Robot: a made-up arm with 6 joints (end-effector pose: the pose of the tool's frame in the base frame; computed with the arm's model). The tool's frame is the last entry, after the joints. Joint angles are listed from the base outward.
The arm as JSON. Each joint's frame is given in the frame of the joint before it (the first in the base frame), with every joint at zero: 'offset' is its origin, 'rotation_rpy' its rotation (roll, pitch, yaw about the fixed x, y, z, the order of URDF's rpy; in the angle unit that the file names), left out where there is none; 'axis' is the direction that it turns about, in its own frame. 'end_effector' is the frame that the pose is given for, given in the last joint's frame.
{
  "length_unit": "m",
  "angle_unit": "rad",
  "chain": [
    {
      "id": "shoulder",
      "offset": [
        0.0,
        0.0,
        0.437
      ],
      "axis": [
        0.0,
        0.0,
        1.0
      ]
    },
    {
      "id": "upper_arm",
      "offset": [
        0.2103,
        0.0,
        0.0
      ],
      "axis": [
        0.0,
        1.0,
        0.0
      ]
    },
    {
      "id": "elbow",
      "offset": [
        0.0,
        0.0,
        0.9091
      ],
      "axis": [
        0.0,
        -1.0,
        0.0
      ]
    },
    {
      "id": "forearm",
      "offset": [
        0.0,
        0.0,
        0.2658
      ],
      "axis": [
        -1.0,
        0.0,
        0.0
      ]
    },
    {
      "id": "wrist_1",
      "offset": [
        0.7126,
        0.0,
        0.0
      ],
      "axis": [
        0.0,
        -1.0,
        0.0
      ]
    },
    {
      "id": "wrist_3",
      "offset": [
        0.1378,
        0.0,
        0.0
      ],
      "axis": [
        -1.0,
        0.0,
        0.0
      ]
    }
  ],
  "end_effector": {
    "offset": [
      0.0,
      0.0,
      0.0
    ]
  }
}
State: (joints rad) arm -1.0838 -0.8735 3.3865 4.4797 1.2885 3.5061
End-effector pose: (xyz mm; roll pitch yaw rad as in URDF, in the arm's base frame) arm -396.1 472.9 242.5 2.3321 0.1543 -2.9854
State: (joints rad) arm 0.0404 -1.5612 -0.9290 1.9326 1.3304 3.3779
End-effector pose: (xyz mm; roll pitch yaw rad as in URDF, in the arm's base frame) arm -231.4 115.9 1062.4 0.6295 0.1371 1.2008
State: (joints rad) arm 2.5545 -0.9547 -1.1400 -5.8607 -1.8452 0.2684
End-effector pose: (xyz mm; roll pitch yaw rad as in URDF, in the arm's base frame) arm -102.0 133.2 980.3 -2.6456 0.9493 0.1577
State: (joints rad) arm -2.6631 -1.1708 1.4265 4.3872 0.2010 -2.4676
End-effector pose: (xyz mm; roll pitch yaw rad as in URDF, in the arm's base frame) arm 1306.4 707.0 1010.1 1.0969 -0.5967 0.7093
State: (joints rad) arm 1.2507 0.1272 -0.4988 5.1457 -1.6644 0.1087
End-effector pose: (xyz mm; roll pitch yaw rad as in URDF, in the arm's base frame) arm 201.1 1002.3 1097.5 2.1586 0.2880 -3.1207
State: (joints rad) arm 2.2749 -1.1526 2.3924 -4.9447 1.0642 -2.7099
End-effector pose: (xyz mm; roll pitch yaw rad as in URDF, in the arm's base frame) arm 701.8 -1007.4 230.2 -2.2650 0.3851 -2.0301
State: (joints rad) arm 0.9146 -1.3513 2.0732 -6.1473 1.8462 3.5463
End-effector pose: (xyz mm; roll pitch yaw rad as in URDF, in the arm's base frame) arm -755.2 -951.2 65.1 2.9787 0.9966 1.1570
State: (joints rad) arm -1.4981 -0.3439 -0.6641 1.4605 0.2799 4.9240
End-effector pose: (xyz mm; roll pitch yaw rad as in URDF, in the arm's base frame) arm 95.2 -786.0 1283.2 -0.0156 0.2772 -1.2086
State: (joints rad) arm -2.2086 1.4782 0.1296 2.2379 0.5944 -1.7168
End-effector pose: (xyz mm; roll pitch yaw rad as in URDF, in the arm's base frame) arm -850.6 -1249.6 -237.3 1.3367 1.0854 -0.2983
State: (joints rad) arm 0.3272 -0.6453 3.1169 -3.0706 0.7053 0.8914
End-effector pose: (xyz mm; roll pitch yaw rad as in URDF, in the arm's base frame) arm -849.1 -294.9 544.1 -0.9493 -0.0834 -2.7682
